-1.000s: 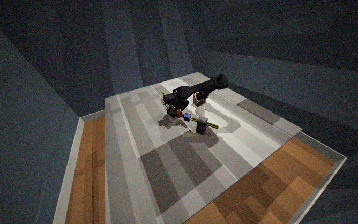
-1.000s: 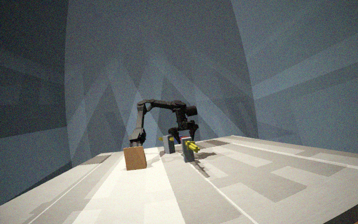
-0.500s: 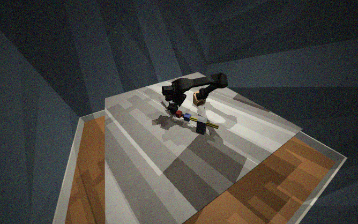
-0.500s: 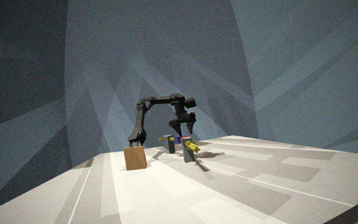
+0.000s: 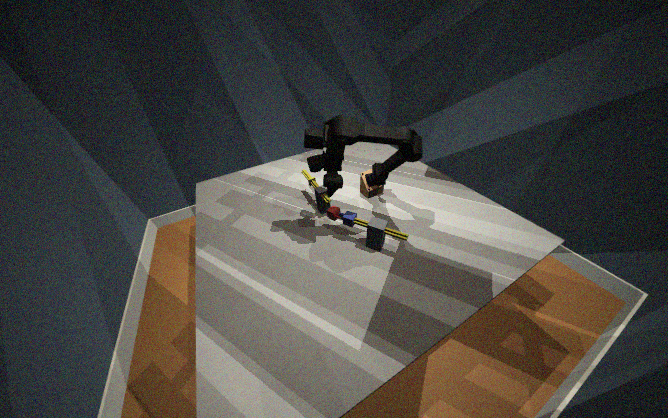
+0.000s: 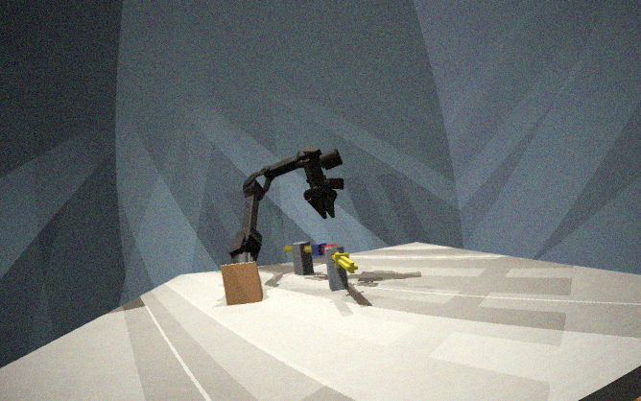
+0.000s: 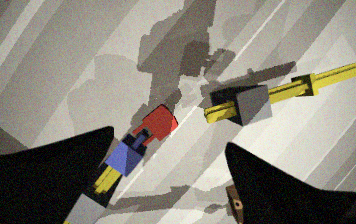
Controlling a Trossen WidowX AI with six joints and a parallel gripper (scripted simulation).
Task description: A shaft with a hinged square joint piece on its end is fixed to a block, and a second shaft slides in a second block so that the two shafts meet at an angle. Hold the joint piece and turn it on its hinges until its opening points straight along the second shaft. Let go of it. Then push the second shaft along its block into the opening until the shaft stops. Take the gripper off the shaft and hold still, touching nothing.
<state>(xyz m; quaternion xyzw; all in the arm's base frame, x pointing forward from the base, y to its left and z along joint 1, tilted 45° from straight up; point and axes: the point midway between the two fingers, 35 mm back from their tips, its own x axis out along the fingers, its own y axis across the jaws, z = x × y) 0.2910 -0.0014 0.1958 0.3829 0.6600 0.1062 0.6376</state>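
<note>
Now: gripper tip 110 mm above the red joint piece, 20 mm to the right of it and 10 mm past it.
</note>
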